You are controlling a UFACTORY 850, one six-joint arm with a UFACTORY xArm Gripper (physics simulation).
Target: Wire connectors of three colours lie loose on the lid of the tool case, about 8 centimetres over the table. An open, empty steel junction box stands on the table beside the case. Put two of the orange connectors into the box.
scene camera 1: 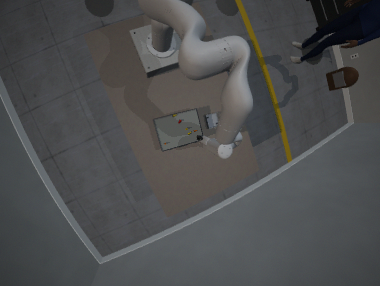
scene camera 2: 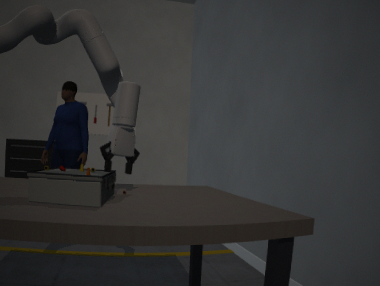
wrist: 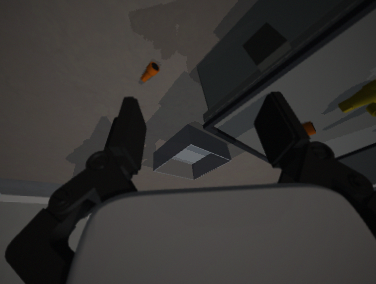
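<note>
My gripper (scene camera 1: pixel 200 137) (scene camera 2: pixel 118 169) (wrist: pixel 201 110) is open and empty, pointing down above the table by the case's end. One orange connector (scene camera 2: pixel 124 192) (wrist: pixel 150 71) lies on its side on the table, off the case, beyond the left finger in the wrist view. Another orange connector (scene camera 1: pixel 195 131) lies on the case lid (scene camera 1: pixel 170 131) (wrist: pixel 300 90) near the gripper's end, and one more orange connector (scene camera 1: pixel 166 143) lies at its far corner. The open junction box (scene camera 1: pixel 208 121) (wrist: pixel 172 144) stands on the table beside the case; no connector shows in its visible part.
Yellow connectors (scene camera 1: pixel 189 133) (scene camera 2: pixel 82 167) (wrist: pixel 362 100) and a red connector (scene camera 1: pixel 180 121) (scene camera 2: pixel 62 168) lie on the lid. The case (scene camera 2: pixel 65 190) stands as a raised block close to the fingers. A person (scene camera 2: pixel 70 127) stands beyond the table (scene camera 2: pixel 200 205).
</note>
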